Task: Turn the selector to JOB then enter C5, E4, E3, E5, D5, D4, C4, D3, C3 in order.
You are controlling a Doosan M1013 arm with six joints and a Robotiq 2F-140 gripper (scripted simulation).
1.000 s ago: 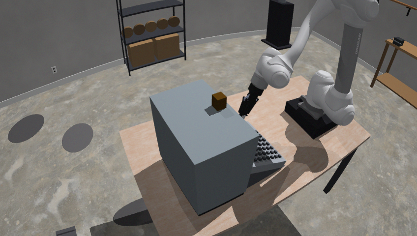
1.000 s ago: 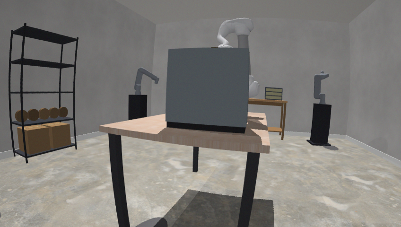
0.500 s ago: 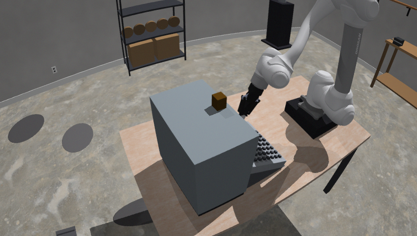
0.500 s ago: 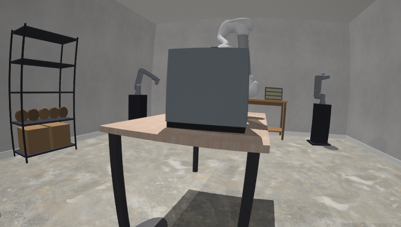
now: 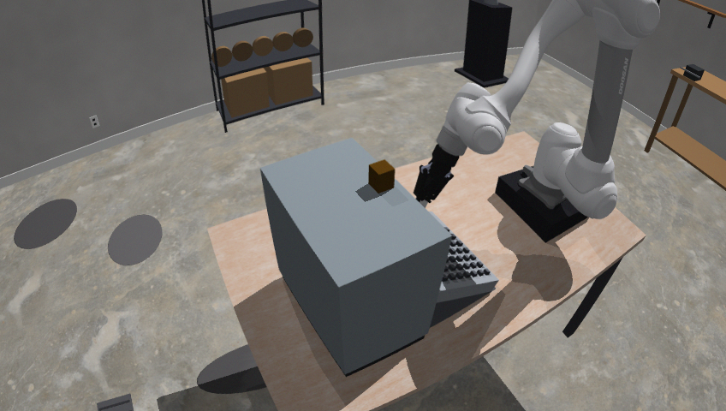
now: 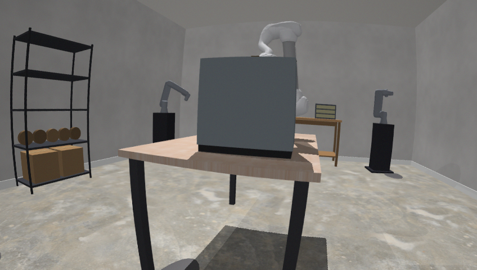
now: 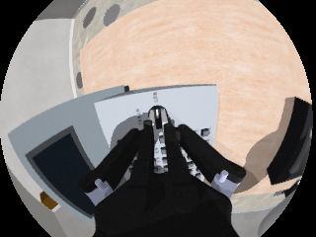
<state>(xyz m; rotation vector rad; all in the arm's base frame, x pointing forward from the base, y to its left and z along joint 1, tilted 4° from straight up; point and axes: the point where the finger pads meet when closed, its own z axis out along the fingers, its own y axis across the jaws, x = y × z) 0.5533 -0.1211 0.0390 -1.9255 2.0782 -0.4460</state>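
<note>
My gripper is now 2 cm above the black selector knob, 1 cm to the left of it and 1 cm short of it. The rest, counted from my hand: keypad: 11 cm to the left, 7 cm below, 4 cm ahead; then key C3: 19 cm to the left, 5 cm ahead, 2 cm below.
</note>
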